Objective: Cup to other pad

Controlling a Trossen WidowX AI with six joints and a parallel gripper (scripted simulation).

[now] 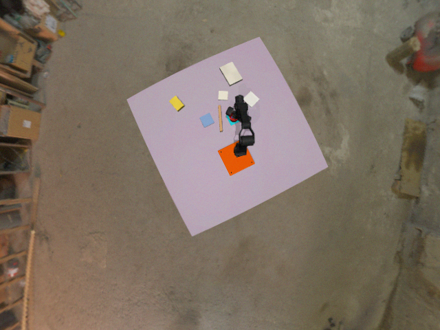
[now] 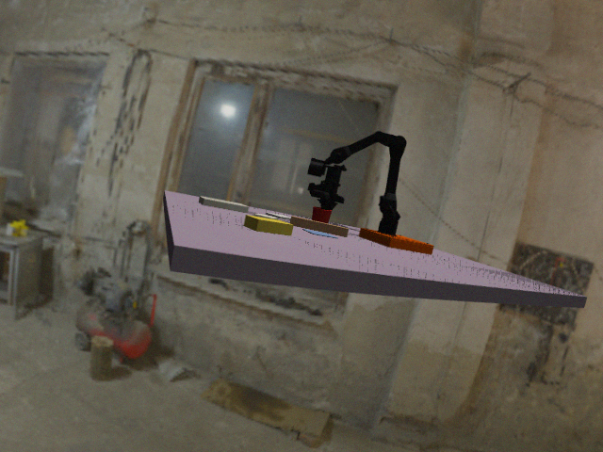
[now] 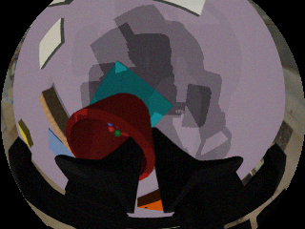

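My gripper tip is 20 mm short of the cup and 20 mm to the right of it. From my gripper tip the other things lie so: wooden bar: 50 mm ahead, 130 mm to the left, 40 mm below; then blue pad: 70 mm ahead, 230 mm to the left, 50 mm below; then cyan pad: 20 mm ahead, 20 mm to the left, 50 mm below.
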